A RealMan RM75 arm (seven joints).
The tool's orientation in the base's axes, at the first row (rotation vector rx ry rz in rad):
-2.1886, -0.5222, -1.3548
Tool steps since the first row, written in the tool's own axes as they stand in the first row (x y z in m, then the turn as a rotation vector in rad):
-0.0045, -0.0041, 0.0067, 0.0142, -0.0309, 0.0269
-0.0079, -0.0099, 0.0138, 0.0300, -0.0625, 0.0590
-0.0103, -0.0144, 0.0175, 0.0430, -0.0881, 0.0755
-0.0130, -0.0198, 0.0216, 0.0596, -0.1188, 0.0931
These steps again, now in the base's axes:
0.0005, 0.0070, -0.0057, 0.0076, 0.0416, 0.0095
0.0008, 0.0158, -0.0101, 0.0193, 0.0870, 0.0187
-0.0002, 0.0214, -0.0127, 0.0220, 0.1180, 0.0299
-0.0015, 0.0281, -0.0154, 0.0243, 0.1540, 0.0450

